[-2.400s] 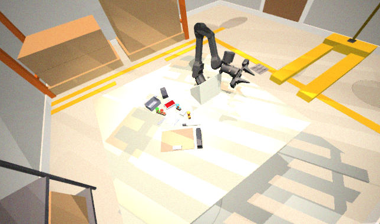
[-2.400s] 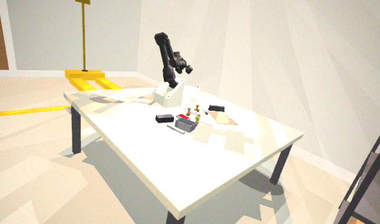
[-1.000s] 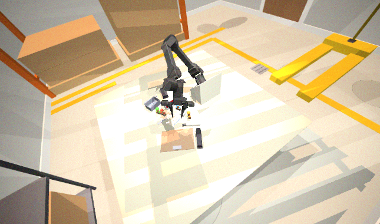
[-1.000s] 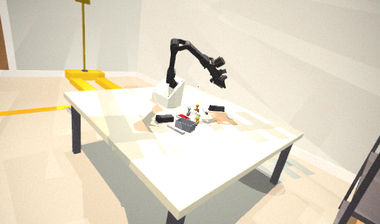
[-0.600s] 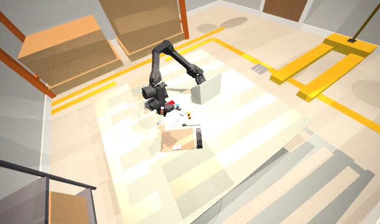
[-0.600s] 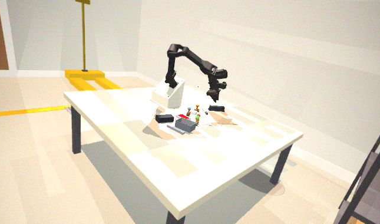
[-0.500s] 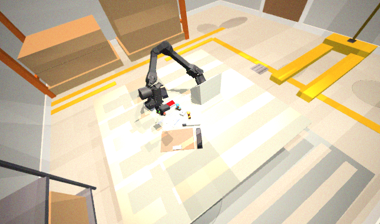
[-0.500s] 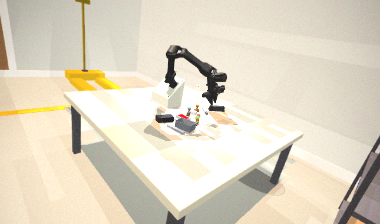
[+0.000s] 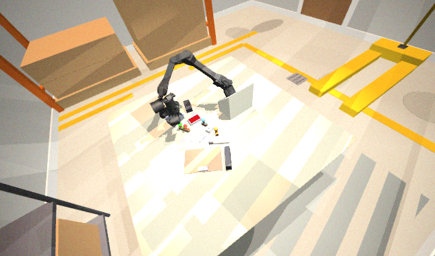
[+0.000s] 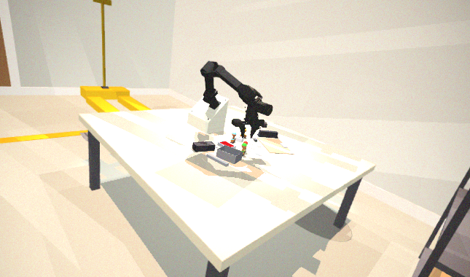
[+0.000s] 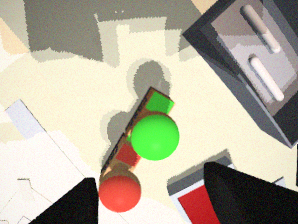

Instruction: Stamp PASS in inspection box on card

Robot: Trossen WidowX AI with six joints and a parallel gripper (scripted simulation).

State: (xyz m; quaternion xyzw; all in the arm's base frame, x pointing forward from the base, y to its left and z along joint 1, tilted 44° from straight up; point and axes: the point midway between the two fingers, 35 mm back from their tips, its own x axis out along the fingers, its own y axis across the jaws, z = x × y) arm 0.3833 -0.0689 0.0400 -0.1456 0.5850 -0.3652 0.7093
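Now: the green stamp 1 cm to the right of my gripper tip and 8 cm below it. From my gripper tip the other things lie so: red stamp: 2 cm behind, 3 cm to the left, 8 cm below; grey tray: 11 cm to the right, 8 cm below; red ink pad: 11 cm behind, 3 cm to the right, 9 cm below.
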